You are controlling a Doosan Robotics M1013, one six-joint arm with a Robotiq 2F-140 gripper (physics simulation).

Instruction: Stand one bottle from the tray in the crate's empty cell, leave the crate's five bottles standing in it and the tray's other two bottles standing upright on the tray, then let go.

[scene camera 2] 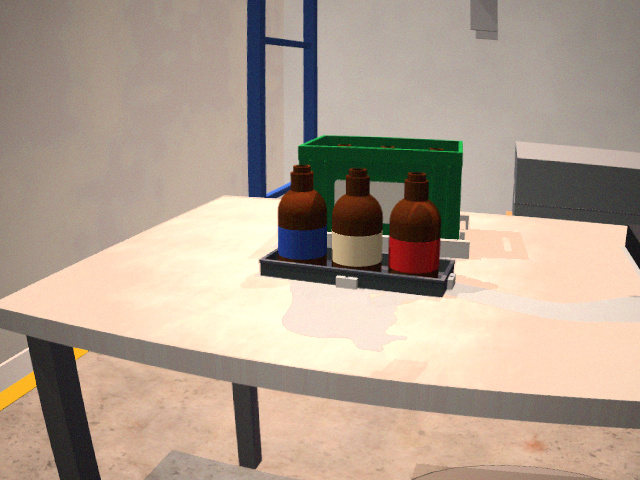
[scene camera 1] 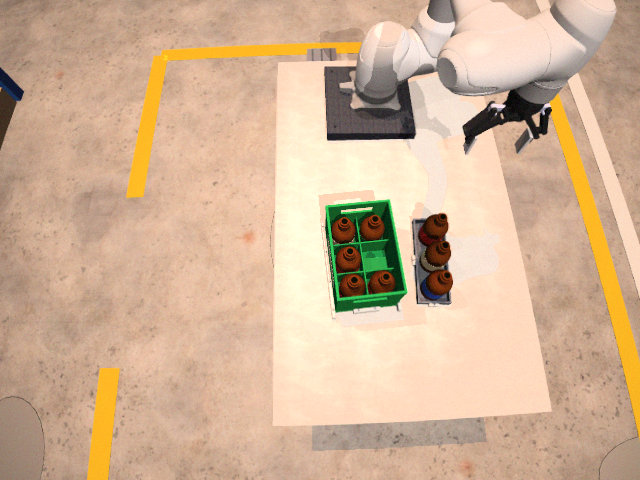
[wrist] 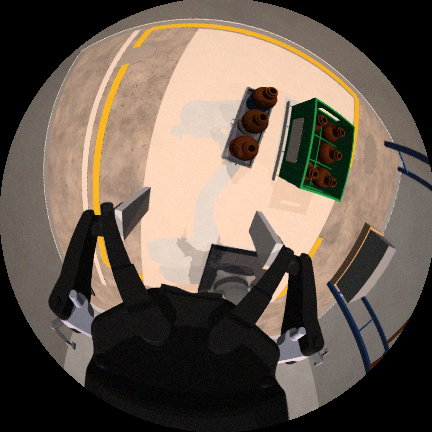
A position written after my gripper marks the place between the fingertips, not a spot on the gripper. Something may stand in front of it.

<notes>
I see my gripper (scene camera 1: 491, 149), a red-label brown bottle (scene camera 2: 415, 223), a blue-label bottle (scene camera 2: 302, 213) and a cream-label bottle (scene camera 2: 357, 219).
The blue-label bottle also shows in scene camera 1 (scene camera 1: 439, 282). My gripper also shows in the wrist view (wrist: 200, 209).
</notes>
